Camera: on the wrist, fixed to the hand. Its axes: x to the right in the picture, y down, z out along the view.
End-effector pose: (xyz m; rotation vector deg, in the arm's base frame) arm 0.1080 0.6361 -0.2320 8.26 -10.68 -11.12
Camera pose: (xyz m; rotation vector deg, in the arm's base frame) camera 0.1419 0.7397 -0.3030 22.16 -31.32 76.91
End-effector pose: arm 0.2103 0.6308 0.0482 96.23 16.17 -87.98
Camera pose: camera 0.3363 0.6312 0.0806 74.33 -72.82 -33.48
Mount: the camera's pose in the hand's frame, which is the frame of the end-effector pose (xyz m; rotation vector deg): -0.0006 0.0953 -0.0886 25.76 -14.91 86.17
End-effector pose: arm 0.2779 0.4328 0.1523 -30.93 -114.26 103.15
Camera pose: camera 0.3274 0.5162 0.0656 74.75 39.10 -112.11
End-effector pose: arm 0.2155 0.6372 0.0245 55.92 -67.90 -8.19
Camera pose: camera 0.2522 0.7449 0.0877 12.26 -111.84 72.03
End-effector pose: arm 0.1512 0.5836 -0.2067 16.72 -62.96 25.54
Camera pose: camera 0.1746 0.7059 -0.2445 -9.32 -75.46 117.24
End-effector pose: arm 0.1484 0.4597 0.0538 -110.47 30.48 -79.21
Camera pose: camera 0.0716 0.3694 0.0001 -46.35 61.64 -11.52
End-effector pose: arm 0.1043 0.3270 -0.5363 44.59 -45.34 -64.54
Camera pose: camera 0.2240 0.3624 -0.4997 11.07 -84.73 19.16
